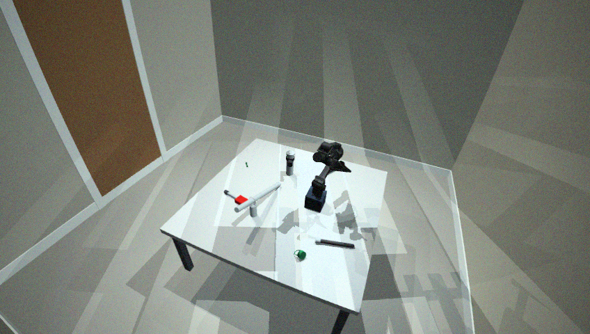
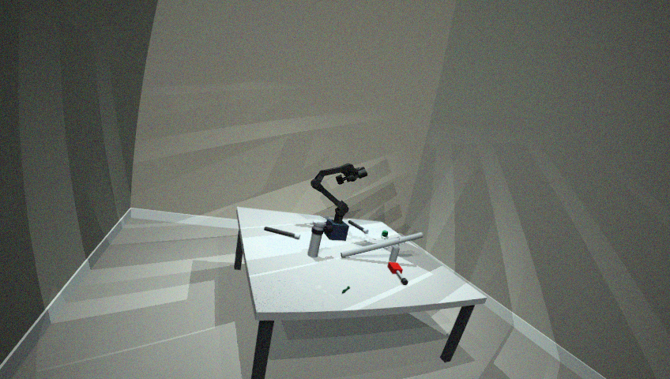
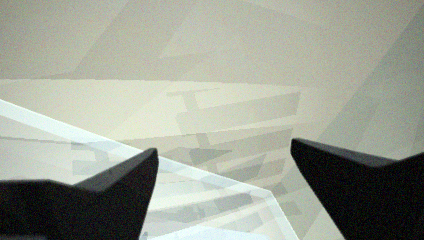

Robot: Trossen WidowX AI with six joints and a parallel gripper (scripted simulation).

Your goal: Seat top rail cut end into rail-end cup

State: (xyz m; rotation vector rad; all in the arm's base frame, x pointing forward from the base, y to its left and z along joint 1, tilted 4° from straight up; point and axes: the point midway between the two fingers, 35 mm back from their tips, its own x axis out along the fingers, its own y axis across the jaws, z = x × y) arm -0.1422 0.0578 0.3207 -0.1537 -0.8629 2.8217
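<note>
Right now the dark rail-end cup is 490 mm ahead of my gripper tip, 270 mm to the right of it and 260 mm below it. Also, from my gripper tip: green cup: 400 mm below, 360 mm to the left, 150 mm ahead; then small green screw: 890 mm ahead, 410 mm below, 270 mm to the right; then short line post: 550 mm ahead, 310 mm below, 200 mm to the left.
</note>
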